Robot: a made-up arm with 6 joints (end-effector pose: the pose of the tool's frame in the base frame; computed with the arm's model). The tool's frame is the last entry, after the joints.
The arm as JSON. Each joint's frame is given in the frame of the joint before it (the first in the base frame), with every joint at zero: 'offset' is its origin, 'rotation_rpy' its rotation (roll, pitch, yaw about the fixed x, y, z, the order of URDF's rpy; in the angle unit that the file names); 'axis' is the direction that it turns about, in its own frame. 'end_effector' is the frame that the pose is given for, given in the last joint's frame.
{
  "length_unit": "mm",
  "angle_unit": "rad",
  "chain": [
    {
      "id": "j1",
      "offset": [
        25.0,
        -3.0,
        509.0
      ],
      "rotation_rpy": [
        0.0,
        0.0,
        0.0
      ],
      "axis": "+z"
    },
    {
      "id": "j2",
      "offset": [
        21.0,
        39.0,
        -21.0
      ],
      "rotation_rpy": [
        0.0,
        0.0,
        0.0
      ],
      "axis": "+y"
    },
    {
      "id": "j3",
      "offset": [
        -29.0,
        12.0,
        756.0
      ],
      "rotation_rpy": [
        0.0,
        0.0,
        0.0
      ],
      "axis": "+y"
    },
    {
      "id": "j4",
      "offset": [
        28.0,
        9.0,
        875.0
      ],
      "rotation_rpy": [
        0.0,
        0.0,
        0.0
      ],
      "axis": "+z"
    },
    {
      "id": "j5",
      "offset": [
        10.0,
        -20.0,
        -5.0
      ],
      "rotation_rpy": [
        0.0,
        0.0,
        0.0
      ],
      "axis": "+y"
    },
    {
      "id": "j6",
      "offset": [
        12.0,
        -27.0,
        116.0
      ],
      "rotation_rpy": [
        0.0,
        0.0,
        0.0
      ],
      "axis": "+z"
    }
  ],
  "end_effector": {
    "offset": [
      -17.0,
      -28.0,
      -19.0
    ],
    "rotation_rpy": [
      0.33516,
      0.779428,
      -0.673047
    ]
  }
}
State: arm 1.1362 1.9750 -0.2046 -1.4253 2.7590 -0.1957
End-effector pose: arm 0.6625 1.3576 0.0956 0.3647 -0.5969 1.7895
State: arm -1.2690 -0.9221 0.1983 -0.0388 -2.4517 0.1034
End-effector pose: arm -0.3288 1.0845 1.4999 -0.6901 -2.2432 0.0439
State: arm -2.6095 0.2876 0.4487 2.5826 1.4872 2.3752
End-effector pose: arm -0.5314 -0.5061 1.8698 0.3873 1.2042 1.9833
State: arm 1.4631 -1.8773 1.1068 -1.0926 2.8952 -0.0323
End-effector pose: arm -0.0999 -1.2435 0.7761 -1.4554 2.5670 -0.1439
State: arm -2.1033 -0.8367 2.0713 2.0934 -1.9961 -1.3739
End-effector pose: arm -0.0818 -0.2172 1.1521 -2.3795 0.7749 -0.0441
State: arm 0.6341 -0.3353 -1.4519 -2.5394 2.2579 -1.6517
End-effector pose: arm -0.8317 -0.5964 0.9525 0.0258 2.8472 -0.3060
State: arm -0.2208 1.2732 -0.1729 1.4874 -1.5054 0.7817
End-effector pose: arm 1.5587 -0.3798 1.0549 1.4449 0.2323 0.7907
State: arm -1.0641 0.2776 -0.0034 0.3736 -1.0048 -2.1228
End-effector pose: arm 0.2417 -0.3593 2.1174 -1.7437 0.8784 1.8515
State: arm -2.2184 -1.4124 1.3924 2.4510 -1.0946 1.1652
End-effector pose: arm 0.4645 0.4498 1.5229 -0.0505 -0.2462 0.5713
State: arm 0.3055 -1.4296 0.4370 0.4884 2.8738 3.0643
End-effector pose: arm -1.2775 -0.3670 1.0212 -0.9166 -2.1971 -1.7862
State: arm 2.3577 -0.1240 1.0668 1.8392 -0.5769 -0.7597
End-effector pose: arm -0.4952 0.4909 1.7085 -1.5276 1.8480 1.4728
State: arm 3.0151 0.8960 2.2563 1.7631 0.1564 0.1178
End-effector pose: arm -0.4674 -0.0389 0.0180 2.1299 -1.3645 1.1678
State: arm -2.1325 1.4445 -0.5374 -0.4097 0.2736 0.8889
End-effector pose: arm -0.8312 -1.2984 1.1618 2.2960 0.8233 -1.7885
